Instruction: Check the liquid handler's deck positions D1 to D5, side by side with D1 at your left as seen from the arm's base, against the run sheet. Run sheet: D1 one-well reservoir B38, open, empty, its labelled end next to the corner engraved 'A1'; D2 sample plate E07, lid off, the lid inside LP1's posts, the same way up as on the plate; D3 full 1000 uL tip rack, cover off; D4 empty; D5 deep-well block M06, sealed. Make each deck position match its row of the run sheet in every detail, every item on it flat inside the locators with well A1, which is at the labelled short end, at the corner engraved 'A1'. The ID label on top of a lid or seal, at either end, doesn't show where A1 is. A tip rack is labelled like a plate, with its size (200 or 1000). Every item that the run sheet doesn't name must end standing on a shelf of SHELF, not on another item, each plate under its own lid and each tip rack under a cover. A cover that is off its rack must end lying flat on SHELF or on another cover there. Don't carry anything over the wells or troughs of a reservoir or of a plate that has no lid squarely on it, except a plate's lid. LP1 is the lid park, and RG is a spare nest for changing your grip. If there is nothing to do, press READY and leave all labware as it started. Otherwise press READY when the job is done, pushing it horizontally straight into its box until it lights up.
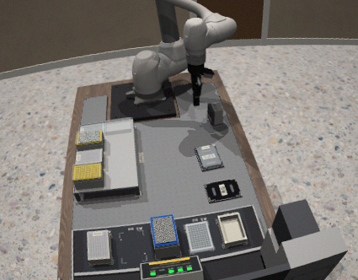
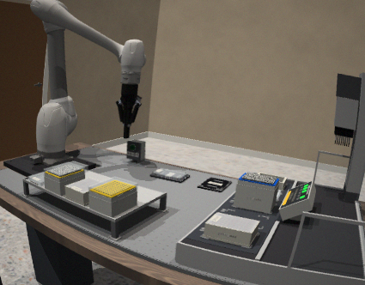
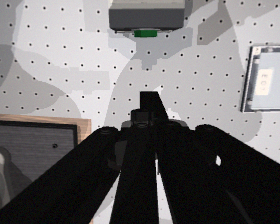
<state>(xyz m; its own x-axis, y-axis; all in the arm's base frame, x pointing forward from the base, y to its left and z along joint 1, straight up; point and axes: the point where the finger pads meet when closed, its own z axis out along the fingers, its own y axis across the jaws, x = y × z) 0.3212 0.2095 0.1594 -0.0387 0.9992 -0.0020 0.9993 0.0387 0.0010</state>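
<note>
Right now the ready box is 100 mm below my hand and 80 mm to the left of it. Also, from my hand: cream one-well reservoir (680 mm ahead, 100 mm below, 10 mm to the right); shelf (460 mm to the right, 160 mm ahead, 110 mm below); sample plate (670 mm ahead, 140 mm to the right, 110 mm below).
</note>
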